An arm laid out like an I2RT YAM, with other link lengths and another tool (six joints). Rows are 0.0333 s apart.
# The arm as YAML. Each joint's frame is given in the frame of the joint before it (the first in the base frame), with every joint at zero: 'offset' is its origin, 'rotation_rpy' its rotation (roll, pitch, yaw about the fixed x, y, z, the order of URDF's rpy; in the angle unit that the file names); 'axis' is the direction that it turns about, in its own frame. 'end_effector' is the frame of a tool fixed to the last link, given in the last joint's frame.
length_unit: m
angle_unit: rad
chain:
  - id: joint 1
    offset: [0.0, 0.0, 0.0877]
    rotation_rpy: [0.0, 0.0, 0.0]
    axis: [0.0, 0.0, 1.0]
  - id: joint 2
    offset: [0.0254, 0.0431, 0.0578]
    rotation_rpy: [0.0, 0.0, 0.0]
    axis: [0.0, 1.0, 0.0]
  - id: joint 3
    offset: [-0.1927, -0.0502, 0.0]
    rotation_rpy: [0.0, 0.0, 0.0]
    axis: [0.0, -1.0, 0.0]
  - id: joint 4
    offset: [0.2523, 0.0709, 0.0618]
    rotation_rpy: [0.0, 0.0, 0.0]
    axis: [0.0, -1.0, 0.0]
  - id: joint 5
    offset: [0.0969, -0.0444, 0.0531]
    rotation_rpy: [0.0, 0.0, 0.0]
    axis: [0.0, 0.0, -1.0]
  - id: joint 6
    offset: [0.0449, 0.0, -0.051]
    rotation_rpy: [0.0, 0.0, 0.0]
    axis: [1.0, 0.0, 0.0]
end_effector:
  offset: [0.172, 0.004, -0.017]
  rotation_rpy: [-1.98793, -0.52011, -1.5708]
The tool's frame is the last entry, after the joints.
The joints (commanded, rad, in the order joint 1, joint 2, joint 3, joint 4, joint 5, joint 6), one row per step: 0.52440 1.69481 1.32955 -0.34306 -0.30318 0.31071; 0.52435 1.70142 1.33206 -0.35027 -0.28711 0.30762; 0.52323 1.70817 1.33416 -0.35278 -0.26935 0.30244; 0.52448 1.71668 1.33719 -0.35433 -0.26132 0.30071; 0.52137 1.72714 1.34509 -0.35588 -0.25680 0.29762; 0.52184 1.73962 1.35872 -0.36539 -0.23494 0.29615; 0.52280 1.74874 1.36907 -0.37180 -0.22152 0.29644; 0.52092 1.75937 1.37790 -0.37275 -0.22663 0.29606; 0.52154 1.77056 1.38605 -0.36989 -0.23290 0.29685; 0.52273 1.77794 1.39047 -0.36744 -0.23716 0.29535; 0.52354 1.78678 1.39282 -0.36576 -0.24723 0.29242; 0.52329 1.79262 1.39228 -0.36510 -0.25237 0.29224; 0.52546 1.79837 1.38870 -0.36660 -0.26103 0.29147; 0.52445 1.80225 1.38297 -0.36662 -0.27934 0.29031; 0.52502 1.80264 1.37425 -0.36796 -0.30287 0.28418; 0.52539 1.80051 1.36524 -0.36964 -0.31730 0.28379
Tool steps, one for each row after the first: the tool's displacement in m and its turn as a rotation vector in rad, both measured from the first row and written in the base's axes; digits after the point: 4 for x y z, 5 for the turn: 0.0014 -0.0031 -0.0045 -0.01626 0.00262 -0.01026; 0.0041 -0.0065 -0.0083 -0.03251 -0.00015 -0.02144; 0.0048 -0.0073 -0.0118 -0.04154 0.00221 -0.02502; 0.0074 -0.0088 -0.0139 -0.04774 0.00248 -0.02948; 0.0109 -0.0118 -0.0167 -0.06542 0.00162 -0.04420; 0.0130 -0.0132 -0.0183 -0.07577 0.00178 -0.05327; 0.0141 -0.0125 -0.0196 -0.07441 0.00565 -0.05101; 0.0147 -0.0103 -0.0205 -0.07046 0.00831 -0.04624; 0.0147 -0.0085 -0.0215 -0.06898 0.00922 -0.04091; 0.0133 -0.0065 -0.0242 -0.06699 0.01489 -0.03061; 0.0123 -0.0060 -0.0271 -0.06699 0.02140 -0.02680; 0.0089 -0.0046 -0.0316 -0.06781 0.03305 -0.01751; 0.0050 -0.0031 -0.0354 -0.06235 0.04678 -0.00416; -0.0010 -0.0007 -0.0387 -0.05632 0.05996 0.01770; -0.0055 0.0003 -0.0413 -0.05203 0.07198 0.02886
